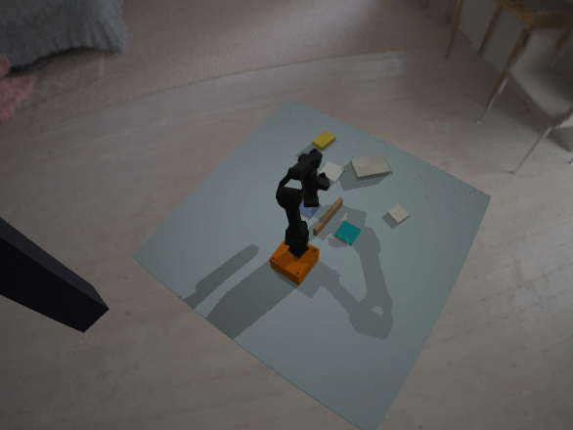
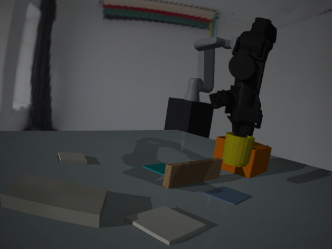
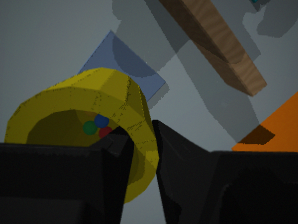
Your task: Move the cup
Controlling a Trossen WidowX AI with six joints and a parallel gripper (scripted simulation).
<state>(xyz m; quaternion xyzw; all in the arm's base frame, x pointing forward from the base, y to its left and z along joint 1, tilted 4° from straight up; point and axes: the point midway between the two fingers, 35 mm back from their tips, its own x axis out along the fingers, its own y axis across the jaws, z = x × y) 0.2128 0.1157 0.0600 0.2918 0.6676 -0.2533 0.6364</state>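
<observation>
The teal pad lies 20 cm to the right of my gripper tip, 12 cm below it and 3 cm ahead of it. From my gripper tip the other things lie so: blue pad (12 cm below, 2 cm to the left, 2 cm ahead); wooden block (10 cm below, 9 cm to the right, 3 cm ahead); yellow cup (2 cm to the left, 2 cm ahead).
</observation>
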